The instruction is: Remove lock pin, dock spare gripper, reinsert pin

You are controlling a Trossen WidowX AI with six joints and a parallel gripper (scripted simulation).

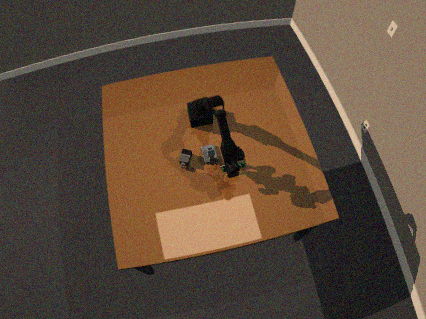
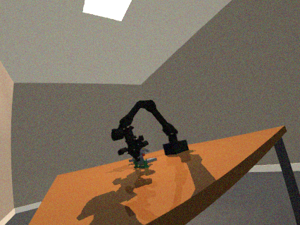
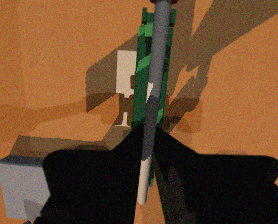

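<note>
The green piece lies 2 cm to the left of my gripper tip and 1 cm below it. Round my gripper tip: mount: 10 cm behind, 9 cm to the right, 2 cm above; then spare gripper: 25 cm to the right, 11 cm behind, 1 cm below.
</note>
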